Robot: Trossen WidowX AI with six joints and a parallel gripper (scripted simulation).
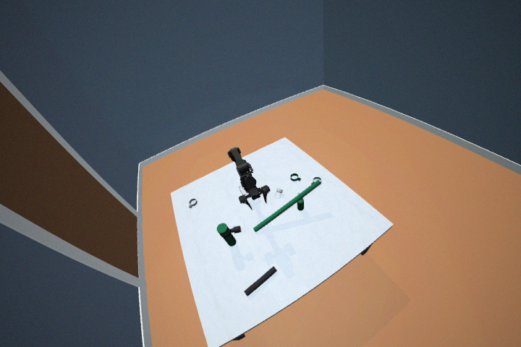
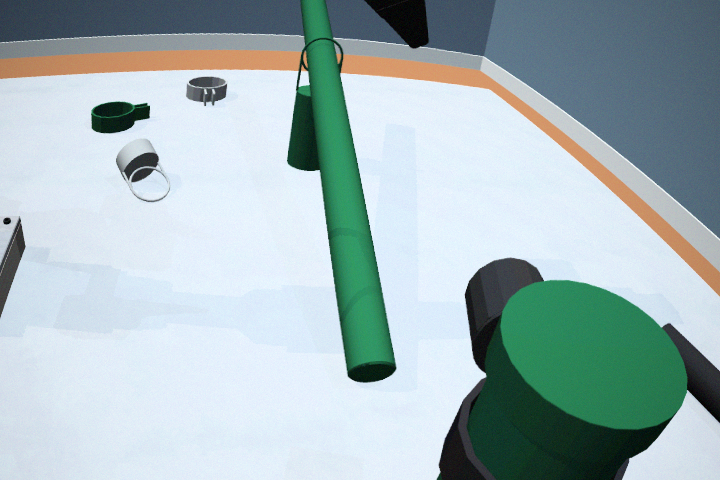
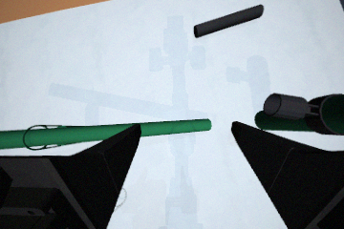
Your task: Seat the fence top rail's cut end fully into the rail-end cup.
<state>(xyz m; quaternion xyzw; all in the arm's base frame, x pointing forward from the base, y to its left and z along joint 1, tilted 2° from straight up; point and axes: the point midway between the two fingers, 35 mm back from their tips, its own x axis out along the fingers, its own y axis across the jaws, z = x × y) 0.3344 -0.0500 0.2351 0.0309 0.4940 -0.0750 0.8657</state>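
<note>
Now: the dark rail-end cup 19 cm to the right of my gripper tip and 9 cm below it. Round my gripper tip: white loop cap: 17 cm behind, 22 cm to the left, 22 cm below; black bar: 30 cm ahead, 22 cm to the right, 22 cm below; small green post: 3 cm ahead, 28 cm to the left, 13 cm below.
</note>
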